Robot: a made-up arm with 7 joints.
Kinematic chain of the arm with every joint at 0, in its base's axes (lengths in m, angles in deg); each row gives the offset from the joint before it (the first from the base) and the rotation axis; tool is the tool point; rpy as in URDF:
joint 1: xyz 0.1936 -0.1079 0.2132 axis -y
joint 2: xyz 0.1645 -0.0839 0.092 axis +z
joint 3: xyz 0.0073 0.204 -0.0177 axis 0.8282 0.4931 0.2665
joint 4: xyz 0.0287 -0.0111 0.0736 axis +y
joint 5: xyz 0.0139 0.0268 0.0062 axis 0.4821 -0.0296 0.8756
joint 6: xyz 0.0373 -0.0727 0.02 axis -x
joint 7: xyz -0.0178 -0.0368 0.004 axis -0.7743 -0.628 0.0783
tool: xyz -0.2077 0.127 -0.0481 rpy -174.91 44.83 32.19
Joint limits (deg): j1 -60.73..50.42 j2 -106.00..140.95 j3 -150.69..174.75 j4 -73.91..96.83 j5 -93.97..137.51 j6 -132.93..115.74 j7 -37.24..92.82
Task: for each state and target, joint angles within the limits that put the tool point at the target. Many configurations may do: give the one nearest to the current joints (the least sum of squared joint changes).
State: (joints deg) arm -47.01 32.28 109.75 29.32 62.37 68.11 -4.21
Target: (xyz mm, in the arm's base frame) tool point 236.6 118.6 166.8
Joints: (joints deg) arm -42.57 -1.05 114.94 12.21 80.99 73.20 12.05
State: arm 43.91 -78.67 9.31 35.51 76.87 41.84 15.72
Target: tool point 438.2 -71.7 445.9
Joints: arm 50.42 -83.00 21.32 42.44 94.36 35.96 29.63
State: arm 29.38 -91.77 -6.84 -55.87 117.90 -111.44 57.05
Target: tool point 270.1 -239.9 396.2
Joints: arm 34.26 -103.23 21.11 -56.59 119.72 -115.03 47.73
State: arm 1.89 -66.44 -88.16 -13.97 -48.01 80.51 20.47
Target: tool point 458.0 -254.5 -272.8
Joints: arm -41.81 -106.00 -104.29 5.24 -84.68 103.98 36.81
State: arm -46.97 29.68 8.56 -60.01 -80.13 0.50 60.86
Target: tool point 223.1 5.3 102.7
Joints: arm -33.22 33.51 3.66 -54.99 -77.04 -4.08 57.68
